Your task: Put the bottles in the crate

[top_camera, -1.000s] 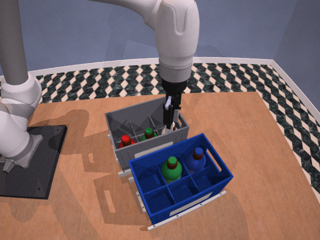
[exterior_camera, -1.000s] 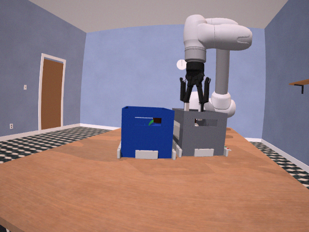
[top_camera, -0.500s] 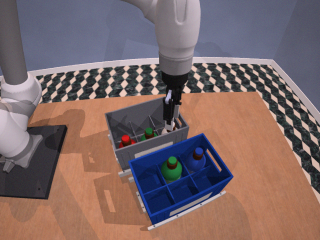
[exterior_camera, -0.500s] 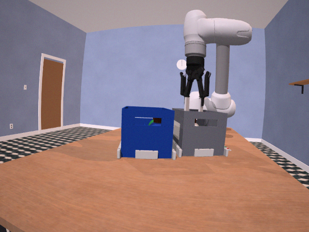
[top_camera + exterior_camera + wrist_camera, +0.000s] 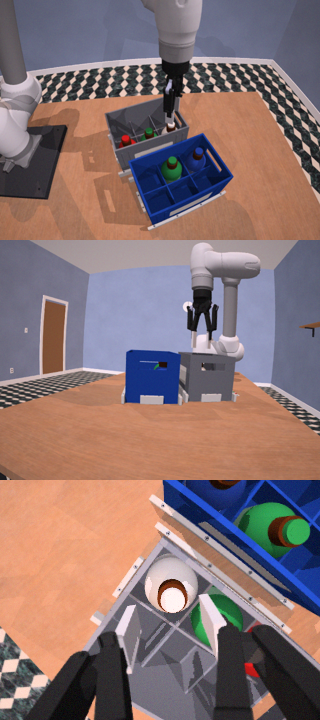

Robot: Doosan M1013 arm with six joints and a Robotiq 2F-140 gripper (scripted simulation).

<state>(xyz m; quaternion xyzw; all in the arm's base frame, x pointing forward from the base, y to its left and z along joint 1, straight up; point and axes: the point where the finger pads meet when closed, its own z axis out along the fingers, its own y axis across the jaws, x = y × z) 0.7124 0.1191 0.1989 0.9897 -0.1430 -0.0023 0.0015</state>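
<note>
Right now the white bottle is 140 mm below my hand. The rest, counted from my hand: green bottle (10 mm ahead, 150 mm to the right, 140 mm below); blue bottle (100 mm ahead, 110 mm to the right, 140 mm below); grey crate (100 mm behind, 150 mm below).
</note>
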